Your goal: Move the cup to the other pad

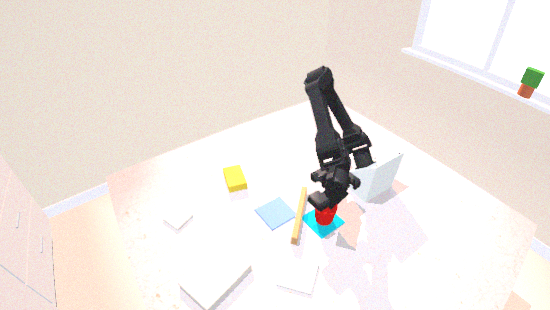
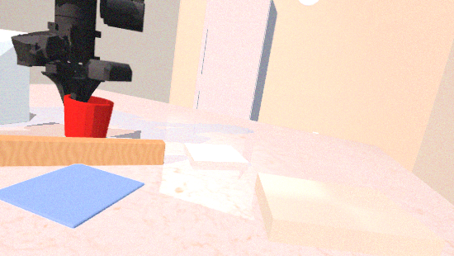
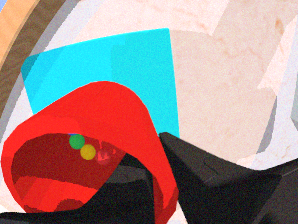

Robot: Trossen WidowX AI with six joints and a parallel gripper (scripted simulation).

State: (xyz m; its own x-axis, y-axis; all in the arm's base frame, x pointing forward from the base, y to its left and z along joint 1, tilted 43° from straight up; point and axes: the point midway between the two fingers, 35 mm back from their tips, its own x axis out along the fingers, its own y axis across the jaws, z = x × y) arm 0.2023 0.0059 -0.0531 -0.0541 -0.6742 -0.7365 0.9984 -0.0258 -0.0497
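My gripper tip is now 30 mm short of the red cup. Also, from my gripper tip: light blue pad 140 mm ahead, 120 mm to the right, 50 mm below; cyan pad 50 mm below, 30 mm ahead; wooden bar 90 mm ahead, 60 mm to the right, 40 mm below.
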